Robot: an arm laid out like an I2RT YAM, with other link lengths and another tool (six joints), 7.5 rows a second.
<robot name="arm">
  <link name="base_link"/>
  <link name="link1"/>
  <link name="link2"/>
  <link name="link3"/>
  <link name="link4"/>
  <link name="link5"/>
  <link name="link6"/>
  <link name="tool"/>
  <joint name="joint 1" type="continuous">
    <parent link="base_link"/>
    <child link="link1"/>
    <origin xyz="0 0 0.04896" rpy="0 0 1.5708"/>
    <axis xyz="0 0 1"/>
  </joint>
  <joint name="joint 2" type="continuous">
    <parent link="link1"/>
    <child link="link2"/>
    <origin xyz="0.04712 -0.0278 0.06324" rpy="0 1.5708 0"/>
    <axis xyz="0 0 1"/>
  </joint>
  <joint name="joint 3" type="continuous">
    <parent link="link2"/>
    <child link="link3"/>
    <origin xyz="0 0.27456 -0.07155" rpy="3.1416 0 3.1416"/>
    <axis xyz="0 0 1"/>
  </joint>
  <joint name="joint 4" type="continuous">
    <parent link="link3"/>
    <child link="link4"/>
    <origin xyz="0.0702 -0.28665 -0.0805" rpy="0 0 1.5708"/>
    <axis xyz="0 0 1"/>
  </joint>
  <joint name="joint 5" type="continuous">
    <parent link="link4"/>
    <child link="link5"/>
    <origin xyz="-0.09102 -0.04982 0.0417" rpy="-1.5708 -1.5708 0"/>
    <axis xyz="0 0 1"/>
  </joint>
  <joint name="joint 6" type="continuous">
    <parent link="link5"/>
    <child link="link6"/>
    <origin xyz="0 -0.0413 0.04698" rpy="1.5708 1.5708 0"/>
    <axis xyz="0 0 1"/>
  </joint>
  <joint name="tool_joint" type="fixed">
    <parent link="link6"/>
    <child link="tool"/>
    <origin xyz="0 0.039 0.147" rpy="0 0.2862 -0.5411"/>
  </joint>
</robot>
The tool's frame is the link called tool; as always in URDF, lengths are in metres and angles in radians. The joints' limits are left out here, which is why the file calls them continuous.
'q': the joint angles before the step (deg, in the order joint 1, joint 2, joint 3, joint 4, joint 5, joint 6). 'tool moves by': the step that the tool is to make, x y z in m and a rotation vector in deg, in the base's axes. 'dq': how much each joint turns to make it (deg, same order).
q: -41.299, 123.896, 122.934, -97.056, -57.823, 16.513
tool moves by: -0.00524, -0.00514, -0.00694, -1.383, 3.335, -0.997
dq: -0.043, 0.000, 0.000, 0.482, 3.082, 2.492
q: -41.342, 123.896, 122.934, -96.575, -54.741, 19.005
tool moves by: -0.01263, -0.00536, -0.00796, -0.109, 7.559, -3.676
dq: -0.263, 0.002, 0.004, -0.308, 4.590, 6.665
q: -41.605, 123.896, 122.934, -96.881, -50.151, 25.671
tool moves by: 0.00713, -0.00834, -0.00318, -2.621, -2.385, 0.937
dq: 0.000, 0.000, 0.000, 2.469, 0.482, -1.378
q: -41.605, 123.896, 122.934, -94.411, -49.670, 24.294
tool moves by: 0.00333, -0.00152, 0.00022, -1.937, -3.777, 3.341
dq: 0.001, -0.001, 0.000, 0.022, -0.743, -5.333
